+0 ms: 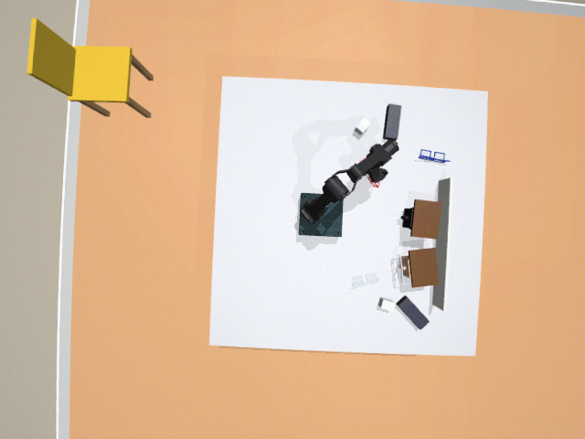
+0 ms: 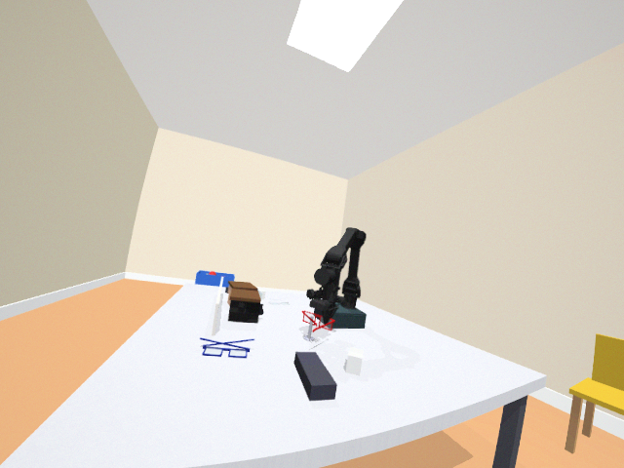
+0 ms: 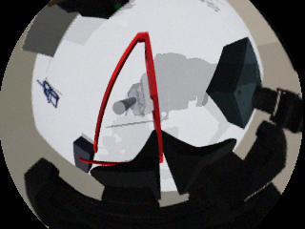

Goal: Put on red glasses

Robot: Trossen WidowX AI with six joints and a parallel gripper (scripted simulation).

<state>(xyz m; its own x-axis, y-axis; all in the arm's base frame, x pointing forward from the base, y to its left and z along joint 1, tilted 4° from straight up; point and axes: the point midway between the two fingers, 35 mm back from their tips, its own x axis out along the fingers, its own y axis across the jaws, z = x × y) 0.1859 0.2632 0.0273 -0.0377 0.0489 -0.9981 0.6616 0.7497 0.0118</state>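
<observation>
My gripper tip is now 5 cm short of the upright pin and 4 cm above it. Also, from my gripper tip: grey panel 45 cm ahead, 24 cm to the right, 1 cm below; dark-faced display head 30 cm ahead, 16 cm to the right, 1 cm below; skin-toned display head 38 cm to the right, 34 cm ahead, 1 cm below.
</observation>
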